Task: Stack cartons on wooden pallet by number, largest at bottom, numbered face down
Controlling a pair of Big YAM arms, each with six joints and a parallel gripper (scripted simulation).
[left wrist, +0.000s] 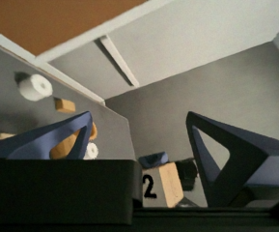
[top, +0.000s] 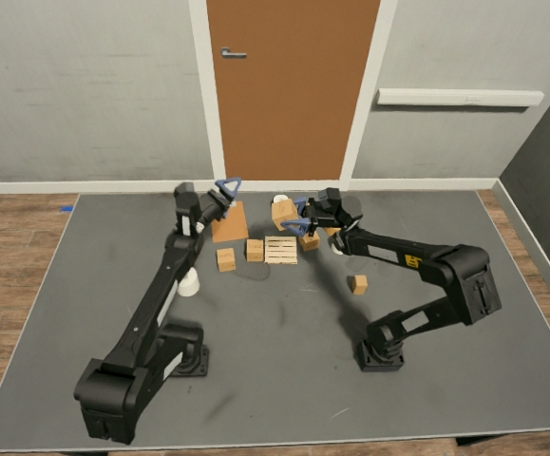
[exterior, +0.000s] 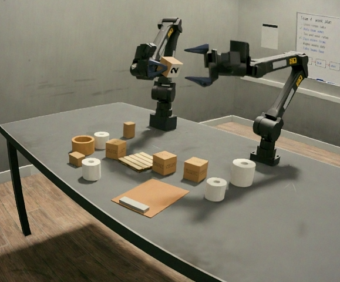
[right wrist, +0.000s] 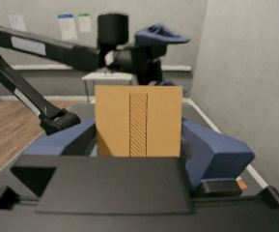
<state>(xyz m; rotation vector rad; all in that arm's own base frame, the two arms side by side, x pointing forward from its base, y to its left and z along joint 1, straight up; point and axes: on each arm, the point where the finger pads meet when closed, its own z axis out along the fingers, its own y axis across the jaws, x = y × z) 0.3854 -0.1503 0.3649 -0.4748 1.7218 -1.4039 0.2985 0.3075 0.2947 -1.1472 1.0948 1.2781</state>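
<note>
The orange ring is 32 cm below my right hand, 25 cm to the right of it and 22 cm ahead of it. Round my right hand: roll 32 cm to the left, 31 cm below, 3 cm behind.
</note>
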